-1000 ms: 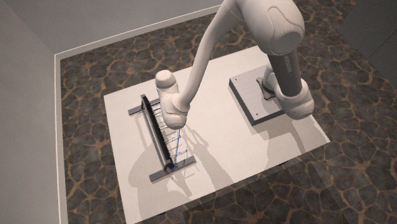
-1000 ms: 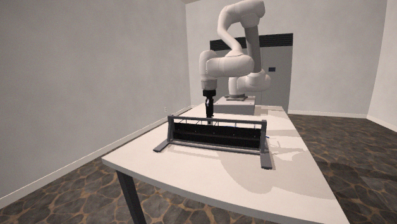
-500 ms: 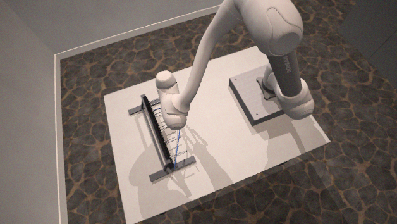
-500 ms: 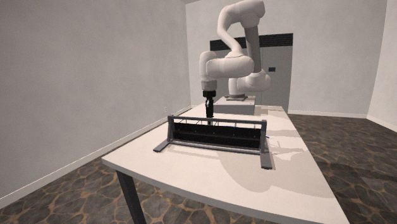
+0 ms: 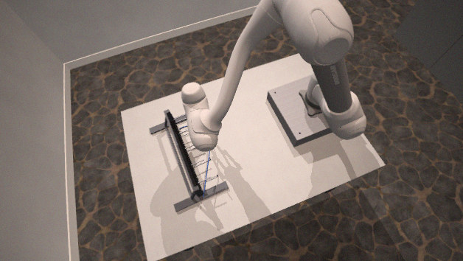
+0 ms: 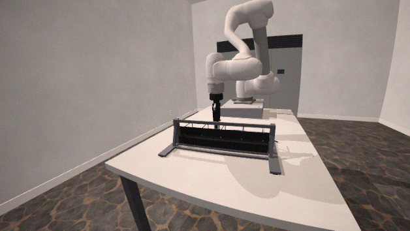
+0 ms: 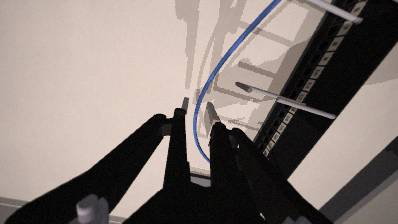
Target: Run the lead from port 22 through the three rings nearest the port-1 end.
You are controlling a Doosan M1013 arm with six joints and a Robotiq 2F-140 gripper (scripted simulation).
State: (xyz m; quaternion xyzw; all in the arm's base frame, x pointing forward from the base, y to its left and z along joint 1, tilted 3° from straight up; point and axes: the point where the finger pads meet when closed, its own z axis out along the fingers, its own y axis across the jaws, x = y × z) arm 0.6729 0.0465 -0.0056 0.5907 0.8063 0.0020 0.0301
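Right now my hand is 14 cm short of the rack, 9 cm to the right of it and 1 cm below it.
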